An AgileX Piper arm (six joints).
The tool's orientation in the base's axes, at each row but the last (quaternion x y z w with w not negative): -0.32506, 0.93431, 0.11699, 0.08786; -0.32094, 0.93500, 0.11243, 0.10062; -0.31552, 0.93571, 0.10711, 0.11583; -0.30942, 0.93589, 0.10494, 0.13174; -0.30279, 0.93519, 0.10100, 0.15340; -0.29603, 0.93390, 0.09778, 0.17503; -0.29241, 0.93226, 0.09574, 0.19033; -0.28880, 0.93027, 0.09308, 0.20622; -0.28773, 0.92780, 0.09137, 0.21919
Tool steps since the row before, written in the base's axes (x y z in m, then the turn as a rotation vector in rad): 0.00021, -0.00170, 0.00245, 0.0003, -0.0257, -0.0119; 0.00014, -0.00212, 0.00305, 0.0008, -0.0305, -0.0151; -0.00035, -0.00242, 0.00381, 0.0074, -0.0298, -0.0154; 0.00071, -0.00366, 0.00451, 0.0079, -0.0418, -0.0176; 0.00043, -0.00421, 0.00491, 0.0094, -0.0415, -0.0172; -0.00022, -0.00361, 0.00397, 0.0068, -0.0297, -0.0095; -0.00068, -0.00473, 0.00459, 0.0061, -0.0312, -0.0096; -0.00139, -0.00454, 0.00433, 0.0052, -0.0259, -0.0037; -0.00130, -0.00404, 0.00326, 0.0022, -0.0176, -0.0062
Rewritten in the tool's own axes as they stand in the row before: 0.00025, -0.00103, -0.00280, 0.0177, -0.0217, 0.0043; 0.00032, -0.00127, -0.00348, 0.0209, -0.0261, 0.0061; 0.00056, -0.00118, -0.00433, 0.0155, -0.0297, 0.0076; 0.00006, -0.00279, -0.00514, 0.0224, -0.0397, 0.0064; 0.00021, -0.00314, -0.00567, 0.0210, -0.0403, 0.0065; 0.00051, -0.00247, -0.00474, 0.0139, -0.0287, 0.0021; 0.00104, -0.00313, -0.00575, 0.0152, -0.0295, 0.0015; 0.00141, -0.00267, -0.00567, 0.0107, -0.0243, -0.0025; 0.00146, -0.00242, -0.00455, 0.0099, -0.0159, 0.0011
